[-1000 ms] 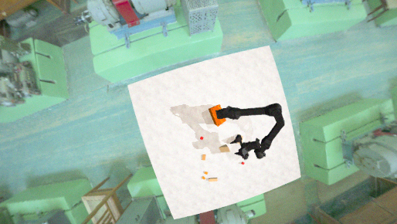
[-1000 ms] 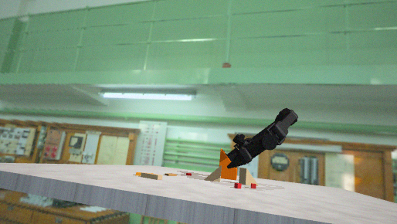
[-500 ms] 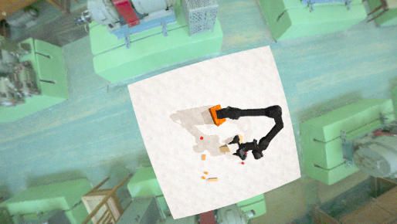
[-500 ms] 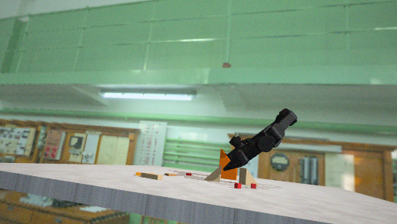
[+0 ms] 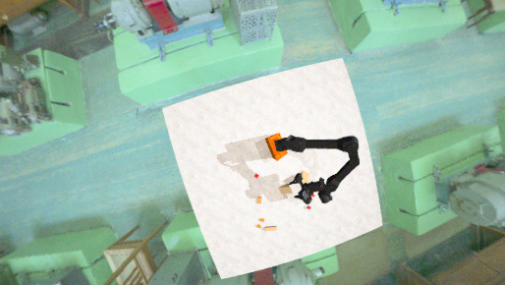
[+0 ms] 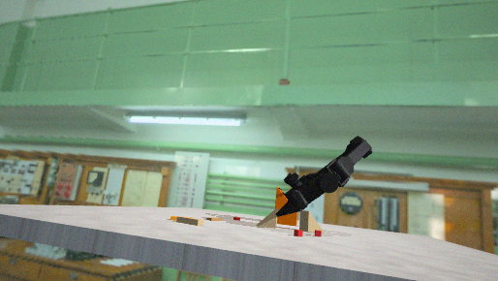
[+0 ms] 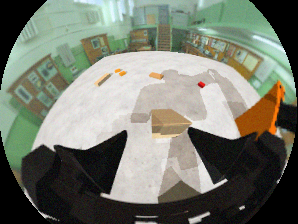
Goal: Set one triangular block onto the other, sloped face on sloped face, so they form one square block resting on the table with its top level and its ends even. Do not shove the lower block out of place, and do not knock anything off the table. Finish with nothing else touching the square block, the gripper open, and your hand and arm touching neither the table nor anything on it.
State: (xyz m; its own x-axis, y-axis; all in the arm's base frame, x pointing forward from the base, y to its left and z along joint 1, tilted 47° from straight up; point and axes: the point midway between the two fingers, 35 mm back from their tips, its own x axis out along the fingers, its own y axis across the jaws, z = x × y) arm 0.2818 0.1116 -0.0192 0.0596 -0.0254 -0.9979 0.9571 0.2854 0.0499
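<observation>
The tan triangular block lies 20 mm to the right of my gripper tip, 20 mm below it and 10 mm behind it.
</observation>
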